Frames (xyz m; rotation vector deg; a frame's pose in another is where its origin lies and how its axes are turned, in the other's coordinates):
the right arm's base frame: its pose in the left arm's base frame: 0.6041 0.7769 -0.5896 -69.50 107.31 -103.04
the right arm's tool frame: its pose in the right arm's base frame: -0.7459 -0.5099 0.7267 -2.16 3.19 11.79
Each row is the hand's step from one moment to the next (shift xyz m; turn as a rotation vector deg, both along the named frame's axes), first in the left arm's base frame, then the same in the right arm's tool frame.
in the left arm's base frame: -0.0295 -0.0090 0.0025 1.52 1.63 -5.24
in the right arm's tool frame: 0.0276 0.0049 -0.0131 -3.03 4.73 0.90
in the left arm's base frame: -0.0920 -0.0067 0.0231 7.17 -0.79 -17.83
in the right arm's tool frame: 0.0739 0.0014 -0.0598 -7.43 15.29 9.00
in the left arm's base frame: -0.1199 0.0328 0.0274 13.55 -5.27 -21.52
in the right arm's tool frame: 0.0676 0.0064 -0.1077 -9.52 16.97 17.20
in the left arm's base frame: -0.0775 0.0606 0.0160 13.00 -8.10 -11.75
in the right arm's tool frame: 0.0166 0.0076 -0.0980 -5.63 7.56 16.84
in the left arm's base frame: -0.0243 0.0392 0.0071 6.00 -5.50 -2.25
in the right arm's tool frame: -0.0083 0.0013 -0.0459 -0.89 0.35 8.39
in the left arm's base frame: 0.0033 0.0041 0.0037 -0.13 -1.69 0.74
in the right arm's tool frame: -0.0046 -0.0042 -0.0016 1.36 -0.76 0.99
